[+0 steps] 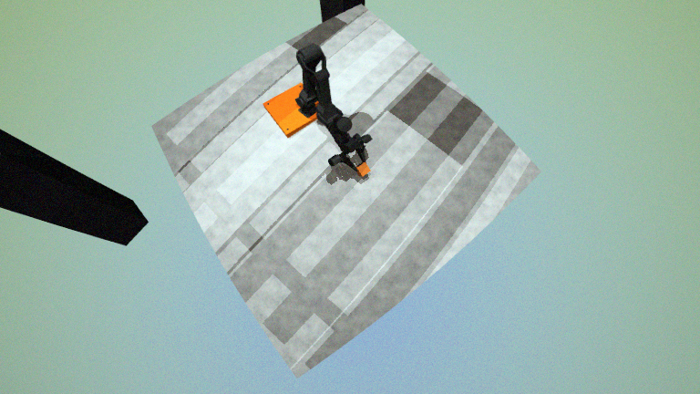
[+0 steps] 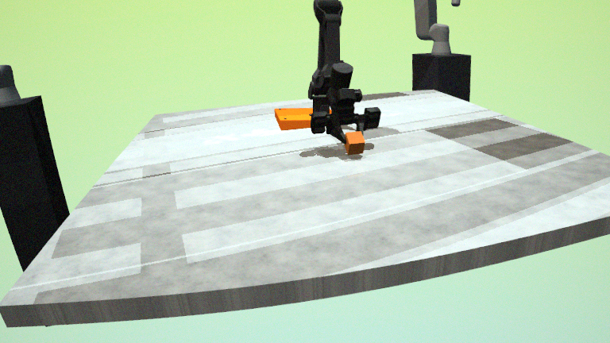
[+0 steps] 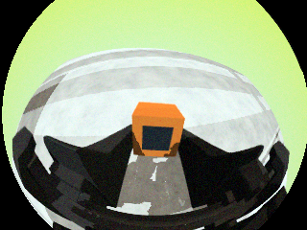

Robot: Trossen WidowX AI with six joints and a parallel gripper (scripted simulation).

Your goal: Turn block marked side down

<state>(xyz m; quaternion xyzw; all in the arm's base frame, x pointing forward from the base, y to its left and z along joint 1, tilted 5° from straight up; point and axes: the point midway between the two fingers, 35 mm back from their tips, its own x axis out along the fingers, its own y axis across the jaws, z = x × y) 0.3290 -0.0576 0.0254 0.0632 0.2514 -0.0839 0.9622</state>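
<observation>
Right now my gripper tip is right at the orange block.
</observation>
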